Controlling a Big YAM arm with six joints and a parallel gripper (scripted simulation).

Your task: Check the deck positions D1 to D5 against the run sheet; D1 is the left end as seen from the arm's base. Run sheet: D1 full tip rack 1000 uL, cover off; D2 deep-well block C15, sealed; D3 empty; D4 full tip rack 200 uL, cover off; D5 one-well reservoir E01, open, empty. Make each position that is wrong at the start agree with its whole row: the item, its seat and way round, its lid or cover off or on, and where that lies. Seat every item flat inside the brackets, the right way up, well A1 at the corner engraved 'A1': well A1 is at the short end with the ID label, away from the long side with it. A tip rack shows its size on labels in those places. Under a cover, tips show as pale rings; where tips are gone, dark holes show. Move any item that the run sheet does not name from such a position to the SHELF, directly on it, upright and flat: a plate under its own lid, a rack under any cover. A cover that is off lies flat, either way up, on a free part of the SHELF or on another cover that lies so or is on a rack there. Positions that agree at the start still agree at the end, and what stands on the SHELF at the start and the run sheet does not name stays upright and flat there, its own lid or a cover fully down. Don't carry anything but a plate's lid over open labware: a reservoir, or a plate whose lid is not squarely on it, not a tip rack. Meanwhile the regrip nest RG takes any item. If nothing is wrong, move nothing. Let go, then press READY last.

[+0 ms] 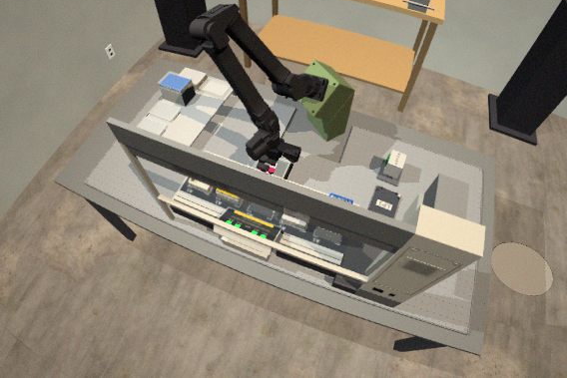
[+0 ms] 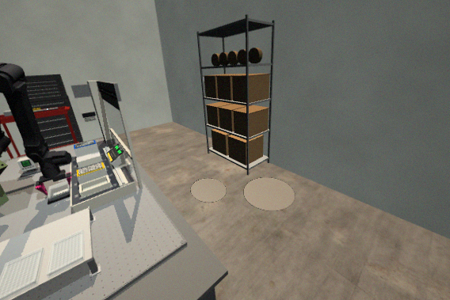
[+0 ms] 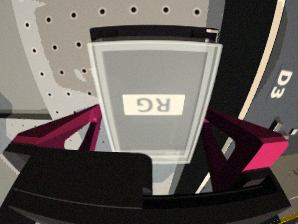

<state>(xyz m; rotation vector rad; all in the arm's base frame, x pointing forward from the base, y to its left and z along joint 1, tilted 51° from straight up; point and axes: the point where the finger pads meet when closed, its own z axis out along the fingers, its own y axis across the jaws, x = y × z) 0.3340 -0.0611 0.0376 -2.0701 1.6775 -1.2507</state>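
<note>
My hand is right at the clear tip-rack cover. From my hand the other things lie so: yellow-labelled tip rack: 170 mm ahead, 80 mm above, 70 mm to the right; then one-well reservoir: 200 mm to the right, 160 mm ahead, 40 mm above; then black regrip nest: 20 mm below.
</note>
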